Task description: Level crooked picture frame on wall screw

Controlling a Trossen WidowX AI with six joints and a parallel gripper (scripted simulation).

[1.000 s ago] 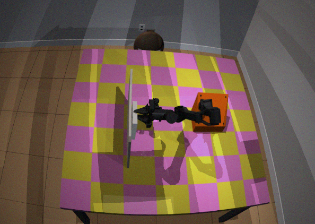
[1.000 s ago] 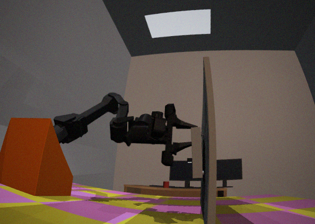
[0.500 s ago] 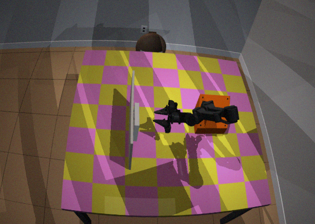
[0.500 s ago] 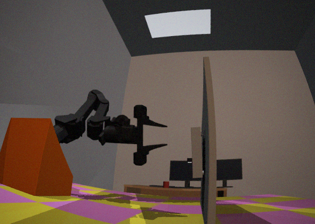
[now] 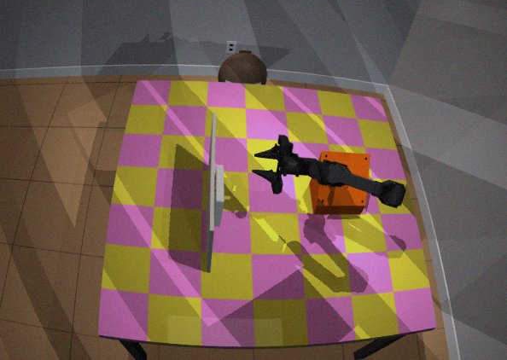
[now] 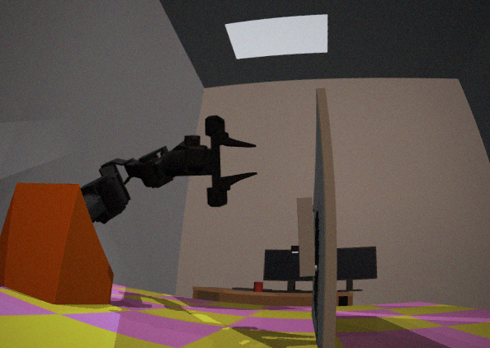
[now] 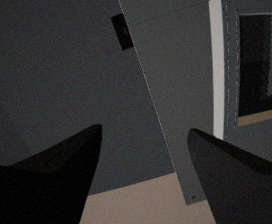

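My gripper tip is now 160 mm above the picture frame, 100 mm short of it and 40 mm to the right of it. From my gripper tip the other things lie so: thin upright wall panel (170 mm below, 120 mm ahead, 20 mm to the left).
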